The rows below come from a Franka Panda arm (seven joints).
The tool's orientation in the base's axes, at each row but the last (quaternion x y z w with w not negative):
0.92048, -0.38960, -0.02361, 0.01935
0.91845, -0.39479, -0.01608, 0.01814
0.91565, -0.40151, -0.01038, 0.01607
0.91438, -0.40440, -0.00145, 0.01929
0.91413, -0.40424, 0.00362, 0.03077
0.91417, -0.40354, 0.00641, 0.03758
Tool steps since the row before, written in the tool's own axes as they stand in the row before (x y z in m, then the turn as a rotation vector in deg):
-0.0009, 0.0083, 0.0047, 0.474, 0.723, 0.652
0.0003, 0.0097, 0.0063, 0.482, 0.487, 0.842
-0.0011, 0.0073, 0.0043, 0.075, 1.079, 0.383
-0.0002, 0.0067, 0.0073, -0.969, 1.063, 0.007
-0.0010, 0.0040, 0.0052, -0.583, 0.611, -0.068
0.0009, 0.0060, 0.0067, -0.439, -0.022, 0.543
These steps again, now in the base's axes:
-0.0068, -0.0052, -0.0042, -0.226, -0.855, -0.625
-0.0071, -0.0070, -0.0059, -0.058, -0.702, -0.826
-0.0062, -0.0042, -0.0040, -0.754, -0.794, -0.342
-0.0052, -0.0046, -0.0071, -1.438, 0.002, 0.019
-0.0037, -0.0023, -0.0050, -0.843, 0.025, 0.082
-0.0039, -0.0052, -0.0063, -0.290, 0.298, -0.561

